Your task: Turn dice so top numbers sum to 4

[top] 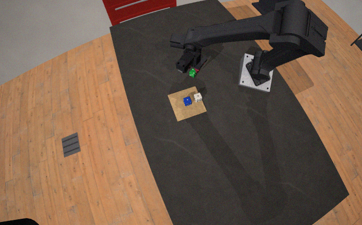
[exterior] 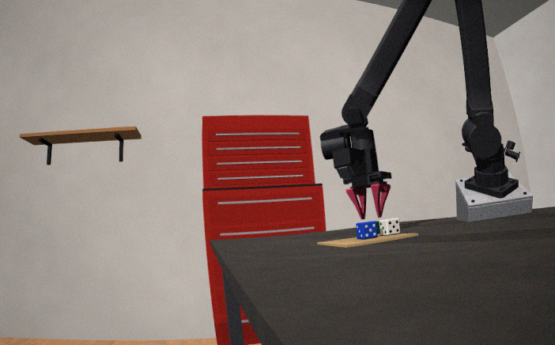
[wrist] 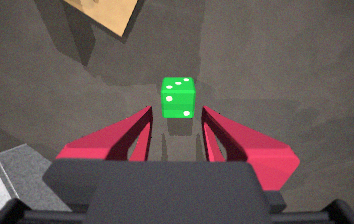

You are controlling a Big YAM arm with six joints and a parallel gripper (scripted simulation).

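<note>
The green die is 3 cm below my hand. From my hand the other things lie so: blue die 14 cm to the left, 9 cm ahead, 3 cm below; white die 14 cm to the left, 4 cm ahead, 3 cm below; tan mat 14 cm to the left, 9 cm ahead, 4 cm below.
</note>
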